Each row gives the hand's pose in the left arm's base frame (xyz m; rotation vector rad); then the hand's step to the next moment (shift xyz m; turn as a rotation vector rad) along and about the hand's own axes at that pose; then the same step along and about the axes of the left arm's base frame.
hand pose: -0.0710 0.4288 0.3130 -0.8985 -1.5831 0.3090
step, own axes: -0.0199 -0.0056 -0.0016 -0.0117 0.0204 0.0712
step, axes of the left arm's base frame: -0.0012 -0.0179 -0.0103 -0.0589 0.0258 -0.0386
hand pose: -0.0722 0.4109 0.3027 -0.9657 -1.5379 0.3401
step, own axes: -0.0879 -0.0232 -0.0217 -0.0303 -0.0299 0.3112
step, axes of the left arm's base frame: 0.0047 -0.0851 -0.0384 -0.3008 0.0554 -0.0713
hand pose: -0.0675 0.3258 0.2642 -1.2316 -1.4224 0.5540
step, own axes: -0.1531 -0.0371 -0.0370 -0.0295 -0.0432 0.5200
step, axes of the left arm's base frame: -0.0048 -0.1601 -0.0231 -0.4968 0.1137 -0.1160
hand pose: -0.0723 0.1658 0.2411 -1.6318 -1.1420 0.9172
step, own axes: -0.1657 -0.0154 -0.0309 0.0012 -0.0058 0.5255
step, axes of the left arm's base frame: -0.0246 -0.1636 0.0356 -0.4825 0.1387 -0.1552
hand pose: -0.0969 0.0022 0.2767 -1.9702 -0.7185 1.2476
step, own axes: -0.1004 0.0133 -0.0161 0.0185 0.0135 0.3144
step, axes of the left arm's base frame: -0.0228 -0.0875 0.0484 -0.2803 0.0859 -0.1158
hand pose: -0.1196 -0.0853 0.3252 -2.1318 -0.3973 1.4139
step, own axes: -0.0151 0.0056 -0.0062 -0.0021 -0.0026 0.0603
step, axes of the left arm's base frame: -0.0007 -0.0141 0.0099 -0.0558 0.0177 -0.0149
